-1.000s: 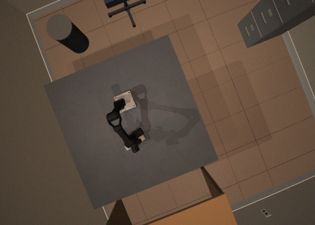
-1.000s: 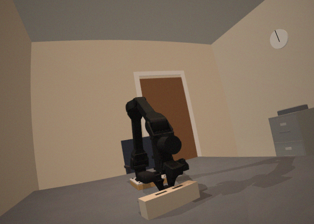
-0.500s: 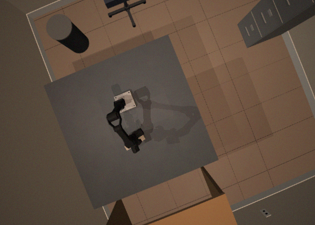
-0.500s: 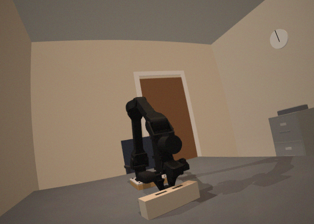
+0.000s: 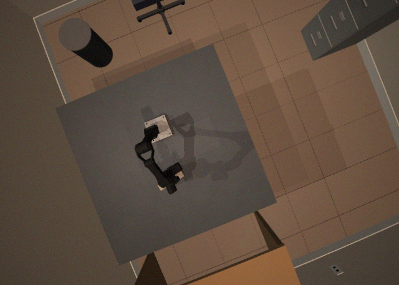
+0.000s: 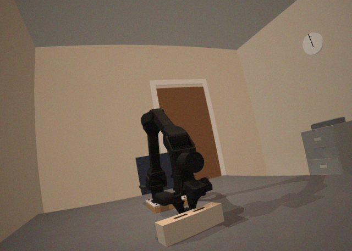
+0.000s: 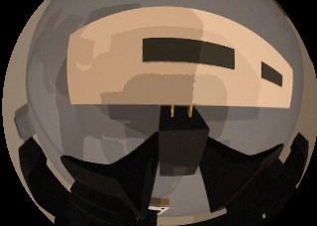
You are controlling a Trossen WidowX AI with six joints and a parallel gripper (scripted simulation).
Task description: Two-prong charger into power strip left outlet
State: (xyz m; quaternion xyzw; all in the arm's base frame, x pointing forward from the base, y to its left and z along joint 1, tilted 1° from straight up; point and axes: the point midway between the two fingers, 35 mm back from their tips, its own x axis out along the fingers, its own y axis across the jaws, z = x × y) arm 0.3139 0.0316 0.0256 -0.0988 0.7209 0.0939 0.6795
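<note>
My gripper tip is 2 cm short of the two-prong charger and 1 cm below it.
</note>
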